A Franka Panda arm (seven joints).
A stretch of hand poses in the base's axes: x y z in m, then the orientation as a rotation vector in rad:
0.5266 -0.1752 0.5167 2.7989 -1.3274 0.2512
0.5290 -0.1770 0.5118 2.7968 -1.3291 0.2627
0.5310 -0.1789 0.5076 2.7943 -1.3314 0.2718
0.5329 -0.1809 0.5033 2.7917 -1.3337 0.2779
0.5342 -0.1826 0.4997 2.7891 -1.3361 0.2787
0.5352 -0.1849 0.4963 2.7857 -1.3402 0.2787
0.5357 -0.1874 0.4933 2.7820 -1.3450 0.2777
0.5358 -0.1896 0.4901 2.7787 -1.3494 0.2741
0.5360 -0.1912 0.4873 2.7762 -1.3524 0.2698
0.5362 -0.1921 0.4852 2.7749 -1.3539 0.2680
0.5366 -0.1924 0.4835 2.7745 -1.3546 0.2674
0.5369 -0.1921 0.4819 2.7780 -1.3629 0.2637
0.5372 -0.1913 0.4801 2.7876 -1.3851 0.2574
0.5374 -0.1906 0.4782 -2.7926 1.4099 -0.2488
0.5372 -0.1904 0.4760 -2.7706 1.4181 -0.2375
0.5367 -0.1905 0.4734 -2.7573 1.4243 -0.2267
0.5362 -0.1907 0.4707 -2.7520 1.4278 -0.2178
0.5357 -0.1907 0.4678 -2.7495 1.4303 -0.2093
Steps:
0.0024 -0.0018 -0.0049 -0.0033 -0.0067 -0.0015
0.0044 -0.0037 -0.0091 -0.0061 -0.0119 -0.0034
0.0063 -0.0057 -0.0134 -0.0084 -0.0153 -0.0055
0.0076 -0.0074 -0.0170 -0.0097 -0.0154 -0.0077
0.0086 -0.0097 -0.0204 -0.0106 -0.0151 -0.0111
0.0091 -0.0122 -0.0234 -0.0113 -0.0142 -0.0150
0.0092 -0.0144 -0.0266 -0.0114 -0.0117 -0.0186
0.0094 -0.0160 -0.0294 -0.0112 -0.0089 -0.0212
0.0096 -0.0169 -0.0315 -0.0113 -0.0076 -0.0225
0.0100 -0.0172 -0.0332 -0.0112 -0.0073 -0.0231
0.0103 -0.0169 -0.0348 -0.0039 -0.0077 -0.0264
0.0106 -0.0161 -0.0366 0.0150 -0.0113 -0.0351
0.0108 -0.0154 -0.0385 0.0380 -0.0155 -0.0461
0.0106 -0.0152 -0.0407 0.0565 -0.0175 -0.0559
0.0101 -0.0153 -0.0433 0.0686 -0.0162 -0.0626
0.0096 -0.0155 -0.0460 0.0745 -0.0129 -0.0660
0.0091 -0.0155 -0.0489 0.0785 -0.0089 -0.0681

